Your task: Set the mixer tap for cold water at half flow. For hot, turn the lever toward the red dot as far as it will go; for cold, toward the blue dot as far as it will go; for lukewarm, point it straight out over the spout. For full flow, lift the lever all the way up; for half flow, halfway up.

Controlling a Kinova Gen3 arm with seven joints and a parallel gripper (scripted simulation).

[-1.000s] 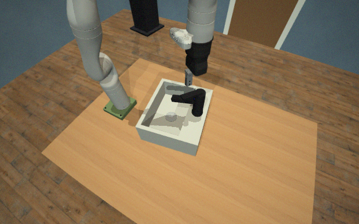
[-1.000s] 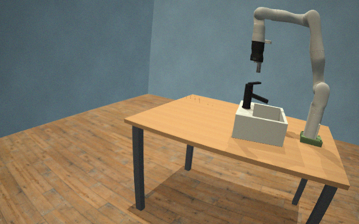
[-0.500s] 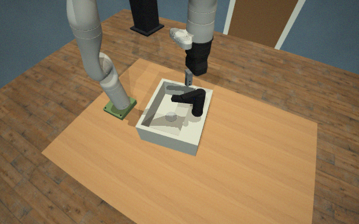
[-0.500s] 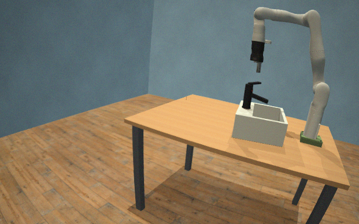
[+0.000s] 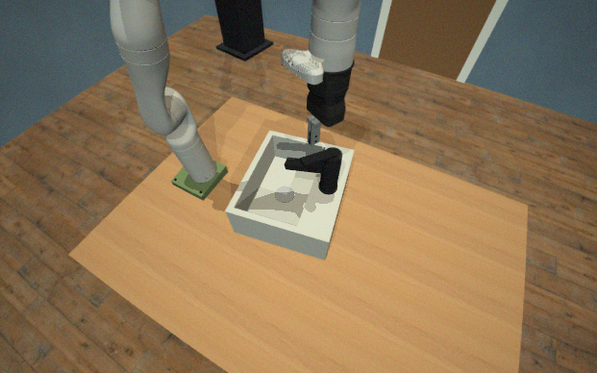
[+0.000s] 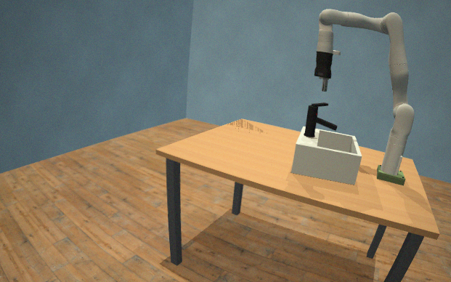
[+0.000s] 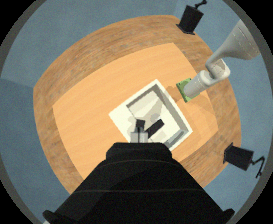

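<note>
My gripper is now 10 mm short of the lever, 20 mm to the right of it and 80 mm above it. The rest, counted from my hand: black mixer tap: 10 mm ahead, 40 mm to the left, 130 mm below; white basin: 90 mm behind, 20 mm to the left, 320 mm below.
</note>
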